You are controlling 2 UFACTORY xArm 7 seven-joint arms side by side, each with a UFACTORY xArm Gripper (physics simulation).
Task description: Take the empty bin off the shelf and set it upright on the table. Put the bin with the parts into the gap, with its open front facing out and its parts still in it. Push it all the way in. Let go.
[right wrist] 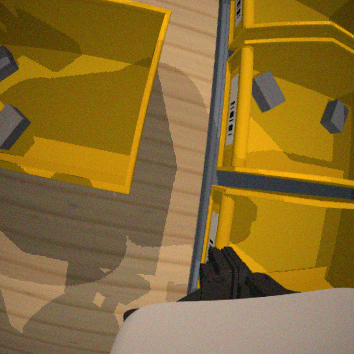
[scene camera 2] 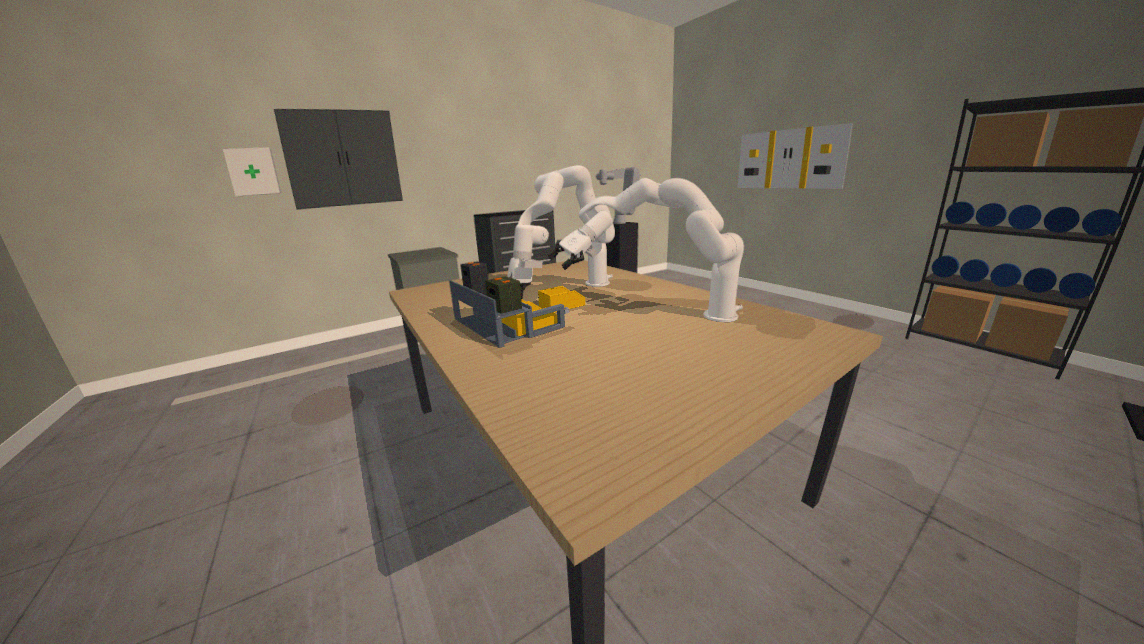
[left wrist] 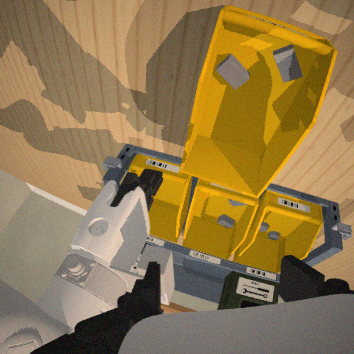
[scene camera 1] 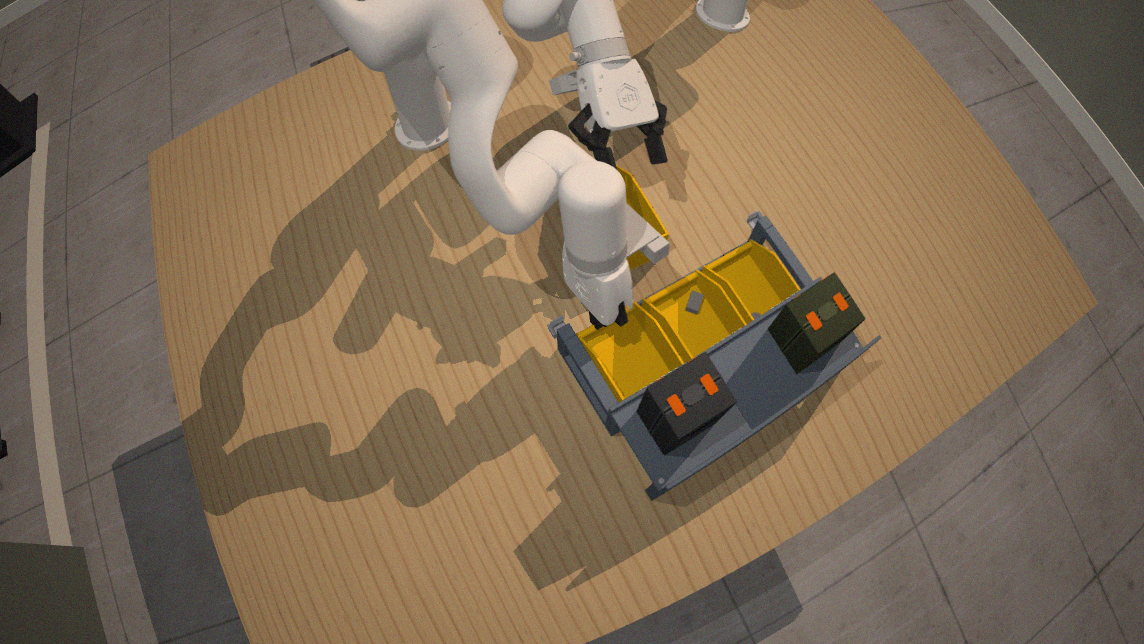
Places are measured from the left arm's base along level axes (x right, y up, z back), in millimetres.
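Pixels of known places: left gripper, fingertip midpoint: (scene camera 2: pixel 556 262) (left wrist: pixel 221 279) (scene camera 1: pixel 635 169); right gripper, fingertip midpoint: (right wrist: pixel 217 265) (left wrist: pixel 153 173) (scene camera 1: pixel 602 320); left arm's base, origin of the base link: (scene camera 2: pixel 720 316) (scene camera 1: pixel 722 14); right arm's base, origin of the base link: (scene camera 2: pixel 597 283) (scene camera 1: pixel 427 125).
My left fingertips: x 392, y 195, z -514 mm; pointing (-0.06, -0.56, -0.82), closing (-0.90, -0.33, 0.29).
Observation:
Ahead of a thing's pixels: the offset from my left fingertips to its top centre.
The empty yellow bin @(dz -225, dx +52, dy -114 mm) (scene camera 1: pixel 632 364) (left wrist: pixel 167 207) (right wrist: pixel 285 235) sits in the leftmost slot of the blue-grey shelf (scene camera 1: pixel 586 389) (scene camera 2: pixel 473 310) (right wrist: pixel 216 110). My right gripper (scene camera 1: pixel 610 316) (left wrist: pixel 153 173) (right wrist: pixel 217 265) is shut on this bin's front wall, near the label; the wrist hides part of the grip. The bin with the parts @(dz +24, dx +18, dy -120 mm) (scene camera 1: pixel 644 206) (scene camera 2: pixel 560 297) (left wrist: pixel 240 120) (right wrist: pixel 95 100) stands on the table outside the shelf, with two grey blocks inside. My left gripper (scene camera 1: pixel 630 153) (scene camera 2: pixel 569 256) is open and empty, above and behind that bin in scene camera 1.
A middle bin @(dz -198, dx -58, dy -114 mm) (scene camera 1: pixel 680 328) (left wrist: pixel 215 242) and a right bin @(dz -167, dx -165, dy -114 mm) (scene camera 1: pixel 756 280) (left wrist: pixel 272 247), both holding grey parts, stand beside the empty one. A black toolbox @(dz -323, dx +29, dy +29 mm) (scene camera 1: pixel 684 424) and a green toolbox @(dz -263, dx -194, dy +4 mm) (scene camera 1: pixel 808 344) (scene camera 2: pixel 504 296) sit on the shelf's top.

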